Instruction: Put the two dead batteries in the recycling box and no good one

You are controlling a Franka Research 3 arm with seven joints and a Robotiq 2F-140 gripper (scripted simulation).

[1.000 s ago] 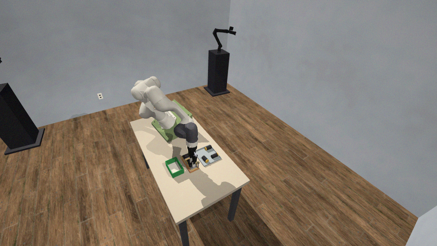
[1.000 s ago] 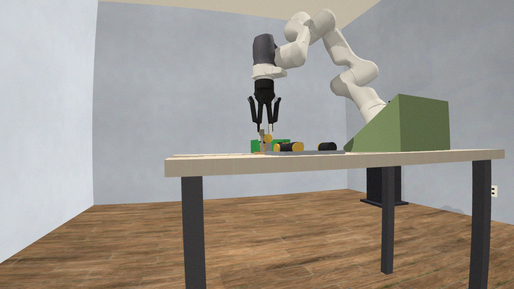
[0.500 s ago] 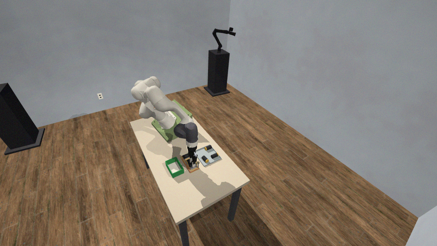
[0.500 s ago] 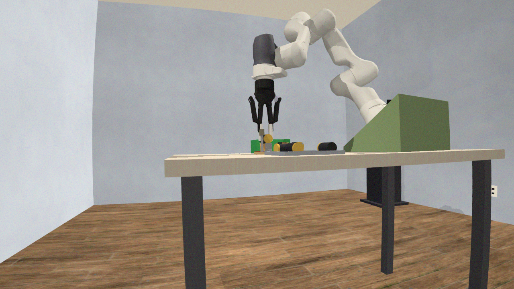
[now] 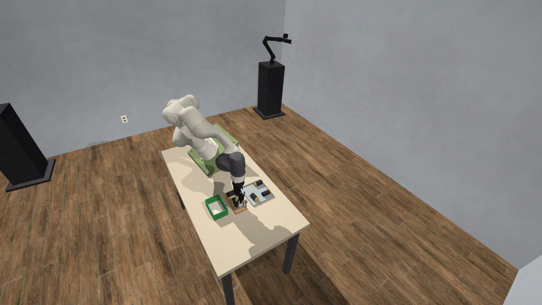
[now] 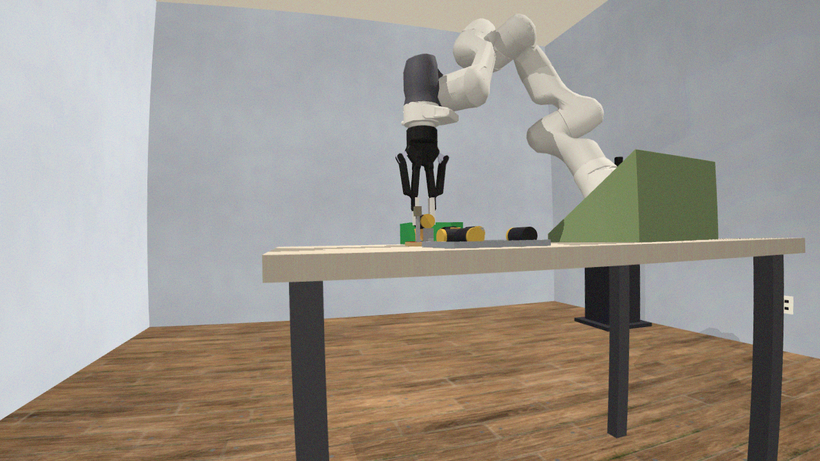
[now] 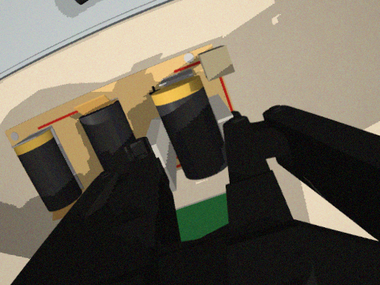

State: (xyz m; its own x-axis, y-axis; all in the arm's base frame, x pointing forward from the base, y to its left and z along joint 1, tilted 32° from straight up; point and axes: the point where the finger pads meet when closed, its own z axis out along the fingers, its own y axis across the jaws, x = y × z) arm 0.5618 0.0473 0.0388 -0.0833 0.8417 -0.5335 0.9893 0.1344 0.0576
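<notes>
My hand is 4 cm to the right of the bulb post, 4 cm above it and 2 cm short of it. The rest, counted from my hand: battery holder: 8 cm below, 6 cm behind; green recycling box: 14 cm to the right, 7 cm below, 6 cm behind; grey tray: 17 cm to the left, 8 cm below, 8 cm behind.
</notes>
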